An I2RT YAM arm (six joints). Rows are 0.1 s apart.
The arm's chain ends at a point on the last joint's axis. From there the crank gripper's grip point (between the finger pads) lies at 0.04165 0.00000 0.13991 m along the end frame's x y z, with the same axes.
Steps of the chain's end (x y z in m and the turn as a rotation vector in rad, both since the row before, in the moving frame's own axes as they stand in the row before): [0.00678 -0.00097 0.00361 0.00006 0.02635 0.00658]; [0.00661 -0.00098 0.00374 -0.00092 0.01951 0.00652]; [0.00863 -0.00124 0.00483 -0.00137 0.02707 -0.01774]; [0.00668 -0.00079 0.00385 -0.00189 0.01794 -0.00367]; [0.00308 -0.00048 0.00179 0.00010 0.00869 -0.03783]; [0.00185 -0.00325 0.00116 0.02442 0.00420 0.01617]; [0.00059 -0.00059 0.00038 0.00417 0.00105 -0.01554]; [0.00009 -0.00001 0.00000 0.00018 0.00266 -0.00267]
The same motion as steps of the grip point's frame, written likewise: [0.01045 -0.00069 0.00246 0.00006 0.02635 0.00658]; [0.00933 -0.00057 0.00290 -0.00092 0.01951 0.00652]; [0.01240 -0.00182 0.00365 -0.00137 0.02707 -0.01774]; [0.00918 -0.00068 0.00308 -0.00189 0.01794 -0.00367]; [0.00426 -0.00209 0.00142 0.00010 0.00869 -0.03783]; [0.00246 -0.00599 0.00095 0.02442 0.00420 0.01617]; [0.00073 -0.00182 0.00033 0.00417 0.00105 -0.01554]; [0.00046 -0.00015 -0.00011 0.00018 0.00266 -0.00267]
